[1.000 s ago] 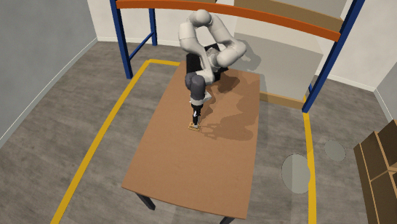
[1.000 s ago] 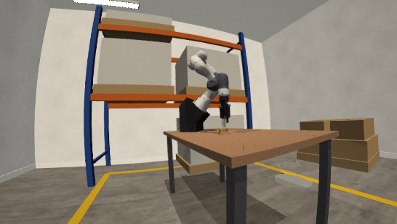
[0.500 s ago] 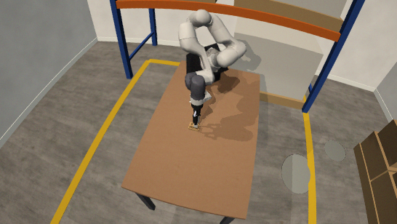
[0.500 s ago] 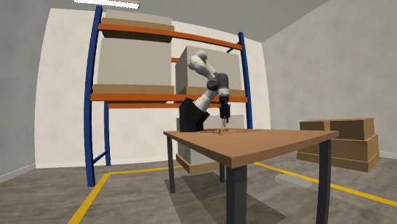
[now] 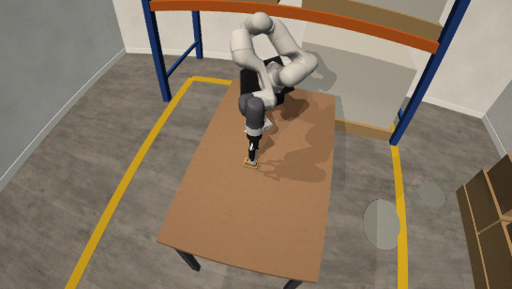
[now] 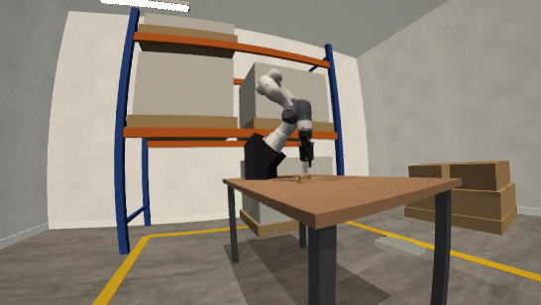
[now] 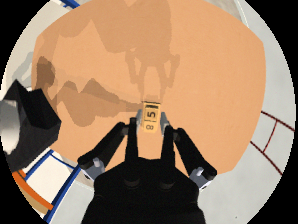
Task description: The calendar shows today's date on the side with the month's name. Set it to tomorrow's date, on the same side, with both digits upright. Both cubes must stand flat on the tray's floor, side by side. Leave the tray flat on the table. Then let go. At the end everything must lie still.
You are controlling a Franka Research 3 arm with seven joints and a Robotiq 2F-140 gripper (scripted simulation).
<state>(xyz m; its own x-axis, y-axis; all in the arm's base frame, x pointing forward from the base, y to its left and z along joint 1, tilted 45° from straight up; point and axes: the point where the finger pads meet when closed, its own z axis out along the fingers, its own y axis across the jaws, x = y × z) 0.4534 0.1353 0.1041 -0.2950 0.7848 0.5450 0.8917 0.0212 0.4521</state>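
Right now the wooden tray is 7 cm below my hand and 2 cm to the right of it.
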